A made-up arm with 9 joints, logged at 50 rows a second.
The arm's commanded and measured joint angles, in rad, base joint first. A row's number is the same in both.
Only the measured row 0 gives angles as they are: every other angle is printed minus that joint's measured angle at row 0.
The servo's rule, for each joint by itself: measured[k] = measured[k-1] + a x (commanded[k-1-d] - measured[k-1]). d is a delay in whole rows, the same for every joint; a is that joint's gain. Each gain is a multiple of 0.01, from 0.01 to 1. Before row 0 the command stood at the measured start. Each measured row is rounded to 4 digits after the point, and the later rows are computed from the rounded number. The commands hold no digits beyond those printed.
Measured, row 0: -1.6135 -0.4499 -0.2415 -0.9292 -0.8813 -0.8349 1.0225 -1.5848 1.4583
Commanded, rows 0 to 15: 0.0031 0.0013 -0.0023 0.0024 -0.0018 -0.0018 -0.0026 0.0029 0.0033; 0.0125 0.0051 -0.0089 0.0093 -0.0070 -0.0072 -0.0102 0.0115 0.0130; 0.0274 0.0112 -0.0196 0.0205 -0.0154 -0.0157 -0.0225 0.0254 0.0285; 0.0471 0.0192 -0.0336 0.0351 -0.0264 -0.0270 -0.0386 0.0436 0.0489; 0.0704 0.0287 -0.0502 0.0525 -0.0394 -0.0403 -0.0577 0.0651 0.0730; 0.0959 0.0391 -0.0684 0.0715 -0.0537 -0.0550 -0.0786 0.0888 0.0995; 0.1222 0.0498 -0.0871 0.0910 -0.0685 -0.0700 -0.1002 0.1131 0.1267; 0.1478 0.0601 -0.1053 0.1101 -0.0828 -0.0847 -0.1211 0.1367 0.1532; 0.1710 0.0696 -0.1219 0.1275 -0.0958 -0.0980 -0.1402 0.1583 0.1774; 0.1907 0.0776 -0.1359 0.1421 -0.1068 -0.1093 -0.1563 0.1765 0.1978; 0.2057 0.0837 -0.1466 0.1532 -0.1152 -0.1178 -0.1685 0.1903 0.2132; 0.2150 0.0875 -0.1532 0.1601 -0.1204 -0.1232 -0.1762 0.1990 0.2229; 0.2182 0.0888 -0.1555 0.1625 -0.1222 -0.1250 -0.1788 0.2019 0.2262; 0.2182 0.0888 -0.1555 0.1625 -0.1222 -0.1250 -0.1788 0.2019 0.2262; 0.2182 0.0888 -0.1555 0.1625 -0.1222 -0.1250 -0.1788 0.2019 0.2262; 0.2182 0.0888 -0.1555 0.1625 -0.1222 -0.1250 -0.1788 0.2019 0.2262
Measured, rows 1 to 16: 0.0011 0.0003 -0.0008 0.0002 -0.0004 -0.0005 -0.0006 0.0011 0.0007; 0.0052 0.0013 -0.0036 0.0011 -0.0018 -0.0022 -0.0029 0.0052 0.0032; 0.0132 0.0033 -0.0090 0.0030 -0.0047 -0.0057 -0.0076 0.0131 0.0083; 0.0254 0.0065 -0.0174 0.0062 -0.0093 -0.0112 -0.0150 0.0250 0.0164; 0.0416 0.0109 -0.0286 0.0108 -0.0156 -0.0188 -0.0252 0.0406 0.0277; 0.0611 0.0165 -0.0421 0.0169 -0.0236 -0.0282 -0.0380 0.0594 0.0421; 0.0831 0.0232 -0.0574 0.0243 -0.0330 -0.0391 -0.0529 0.0803 0.0590; 0.1064 0.0306 -0.0737 0.0329 -0.0435 -0.0510 -0.0693 0.1023 0.0778; 0.1297 0.0384 -0.0901 0.0424 -0.0545 -0.0632 -0.0863 0.1241 0.0977; 0.1517 0.0462 -0.1057 0.0524 -0.0655 -0.0752 -0.1031 0.1445 0.1177; 0.1711 0.0537 -0.1196 0.0625 -0.0759 -0.0863 -0.1188 0.1624 0.1368; 0.1869 0.0605 -0.1310 0.0723 -0.0852 -0.0959 -0.1326 0.1767 0.1540; 0.1982 0.0662 -0.1393 0.0813 -0.0930 -0.1035 -0.1437 0.1865 0.1684; 0.2054 0.0707 -0.1448 0.0894 -0.0991 -0.1091 -0.1521 0.1925 0.1800; 0.2100 0.0743 -0.1484 0.0967 -0.1040 -0.1132 -0.1585 0.1962 0.1892; 0.2130 0.0772 -0.1508 0.1033 -0.1078 -0.1163 -0.1634 0.1984 0.1966
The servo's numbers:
d 0
a 0.36 0.20 0.34 0.10 0.21 0.26 0.24 0.39 0.20

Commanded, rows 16 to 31: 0.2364 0.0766 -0.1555 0.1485 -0.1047 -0.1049 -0.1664 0.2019 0.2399; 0.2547 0.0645 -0.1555 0.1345 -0.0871 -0.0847 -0.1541 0.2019 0.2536; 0.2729 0.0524 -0.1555 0.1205 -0.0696 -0.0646 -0.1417 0.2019 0.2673; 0.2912 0.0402 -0.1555 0.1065 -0.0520 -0.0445 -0.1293 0.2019 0.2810; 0.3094 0.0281 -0.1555 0.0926 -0.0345 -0.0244 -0.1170 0.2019 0.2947; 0.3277 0.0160 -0.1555 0.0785 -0.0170 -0.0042 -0.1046 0.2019 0.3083; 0.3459 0.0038 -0.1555 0.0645 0.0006 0.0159 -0.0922 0.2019 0.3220; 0.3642 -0.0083 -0.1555 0.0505 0.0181 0.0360 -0.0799 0.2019 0.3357; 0.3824 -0.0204 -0.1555 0.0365 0.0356 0.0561 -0.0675 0.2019 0.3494; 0.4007 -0.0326 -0.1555 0.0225 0.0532 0.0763 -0.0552 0.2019 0.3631; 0.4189 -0.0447 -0.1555 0.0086 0.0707 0.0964 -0.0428 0.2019 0.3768; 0.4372 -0.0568 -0.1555 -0.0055 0.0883 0.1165 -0.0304 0.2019 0.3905; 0.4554 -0.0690 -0.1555 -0.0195 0.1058 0.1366 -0.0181 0.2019 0.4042; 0.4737 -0.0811 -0.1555 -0.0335 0.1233 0.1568 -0.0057 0.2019 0.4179; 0.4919 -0.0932 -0.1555 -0.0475 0.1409 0.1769 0.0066 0.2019 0.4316; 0.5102 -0.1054 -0.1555 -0.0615 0.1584 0.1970 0.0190 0.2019 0.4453
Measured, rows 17 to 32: 0.2214 0.0771 -0.1524 0.1078 -0.1071 -0.1133 -0.1641 0.1998 0.2053; 0.2334 0.0746 -0.1535 0.1105 -0.1029 -0.1059 -0.1617 0.2006 0.2150; 0.2476 0.0702 -0.1542 0.1115 -0.0959 -0.0952 -0.1569 0.2011 0.2255; 0.2633 0.0642 -0.1546 0.1110 -0.0867 -0.0820 -0.1503 0.2014 0.2366; 0.2799 0.0570 -0.1549 0.1092 -0.0757 -0.0670 -0.1423 0.2016 0.2482; 0.2971 0.0488 -0.1551 0.1061 -0.0634 -0.0507 -0.1333 0.2017 0.2602; 0.3147 0.0398 -0.1552 0.1019 -0.0500 -0.0334 -0.1234 0.2018 0.2726; 0.3325 0.0302 -0.1553 0.0968 -0.0357 -0.0154 -0.1130 0.2018 0.2852; 0.3505 0.0201 -0.1554 0.0908 -0.0207 0.0032 -0.1021 0.2018 0.2980; 0.3686 0.0096 -0.1554 0.0840 -0.0052 0.0222 -0.0908 0.2018 0.3110; 0.3867 -0.0013 -0.1554 0.0765 0.0107 0.0415 -0.0793 0.2018 0.3242; 0.4049 -0.0124 -0.1554 0.0683 0.0270 0.0610 -0.0676 0.2018 0.3375; 0.4231 -0.0237 -0.1554 0.0595 0.0435 0.0807 -0.0557 0.2018 0.3508; 0.4413 -0.0352 -0.1554 0.0502 0.0603 0.1005 -0.0437 0.2018 0.3642; 0.4595 -0.0468 -0.1554 0.0404 0.0772 0.1204 -0.0316 0.2018 0.3777; 0.4778 -0.0585 -0.1554 0.0302 0.0943 0.1403 -0.0195 0.2018 0.3912
